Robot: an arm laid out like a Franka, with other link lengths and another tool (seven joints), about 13 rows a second.
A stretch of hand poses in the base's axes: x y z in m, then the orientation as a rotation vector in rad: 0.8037, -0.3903, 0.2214, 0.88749, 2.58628, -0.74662; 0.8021, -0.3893, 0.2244, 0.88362, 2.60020, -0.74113; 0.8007, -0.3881, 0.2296, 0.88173, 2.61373, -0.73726; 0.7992, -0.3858, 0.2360, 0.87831, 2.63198, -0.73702; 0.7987, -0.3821, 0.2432, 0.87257, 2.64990, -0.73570; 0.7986, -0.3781, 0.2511, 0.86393, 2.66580, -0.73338; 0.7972, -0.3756, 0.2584, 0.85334, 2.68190, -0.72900; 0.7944, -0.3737, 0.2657, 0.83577, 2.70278, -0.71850
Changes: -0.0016, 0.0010, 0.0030, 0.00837, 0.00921, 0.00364; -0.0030, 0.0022, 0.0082, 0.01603, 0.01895, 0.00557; -0.0045, 0.0045, 0.0146, 0.02343, 0.03418, 0.00790; -0.0050, 0.0082, 0.0218, 0.03083, 0.04854, 0.01196; -0.0051, 0.0122, 0.0297, 0.03735, 0.06059, 0.01814; -0.0065, 0.0147, 0.0370, 0.04473, 0.07188, 0.02592; -0.0093, 0.0166, 0.0443, 0.05624, 0.08443, 0.03933
